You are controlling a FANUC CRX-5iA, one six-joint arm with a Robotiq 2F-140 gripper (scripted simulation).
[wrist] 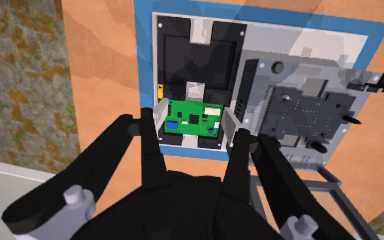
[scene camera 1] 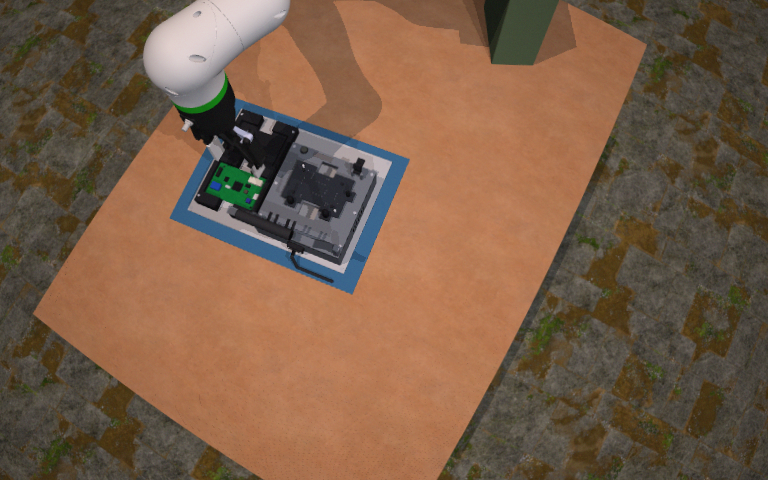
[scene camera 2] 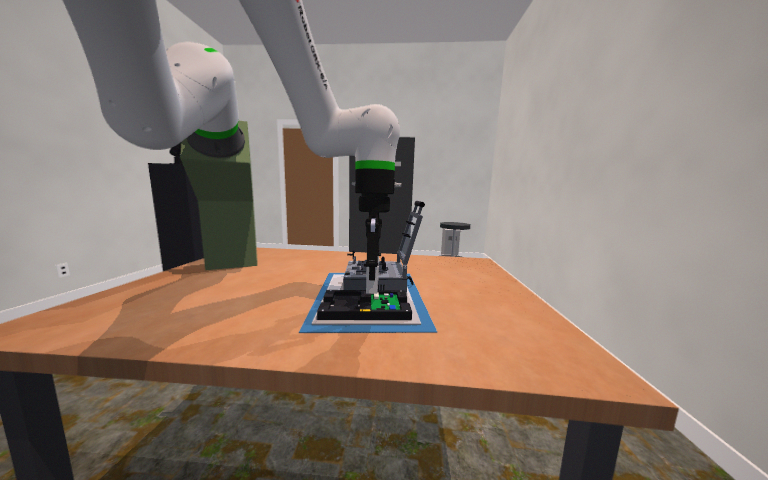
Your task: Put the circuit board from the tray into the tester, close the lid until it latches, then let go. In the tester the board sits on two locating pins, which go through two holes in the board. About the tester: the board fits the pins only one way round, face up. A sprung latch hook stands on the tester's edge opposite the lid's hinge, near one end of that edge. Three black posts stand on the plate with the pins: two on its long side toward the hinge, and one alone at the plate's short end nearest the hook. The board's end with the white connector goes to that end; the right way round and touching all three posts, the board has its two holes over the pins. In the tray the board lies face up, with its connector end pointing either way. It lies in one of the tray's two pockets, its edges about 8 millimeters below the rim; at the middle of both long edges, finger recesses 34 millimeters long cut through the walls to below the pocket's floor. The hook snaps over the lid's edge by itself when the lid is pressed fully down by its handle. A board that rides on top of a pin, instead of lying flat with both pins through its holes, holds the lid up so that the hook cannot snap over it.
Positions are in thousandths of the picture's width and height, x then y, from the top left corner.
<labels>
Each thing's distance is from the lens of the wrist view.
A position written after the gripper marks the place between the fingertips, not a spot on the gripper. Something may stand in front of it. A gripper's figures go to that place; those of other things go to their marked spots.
gripper (wrist: 509,465): 0.20 m
pin plate (wrist: 749,477): 0.24 m
</labels>
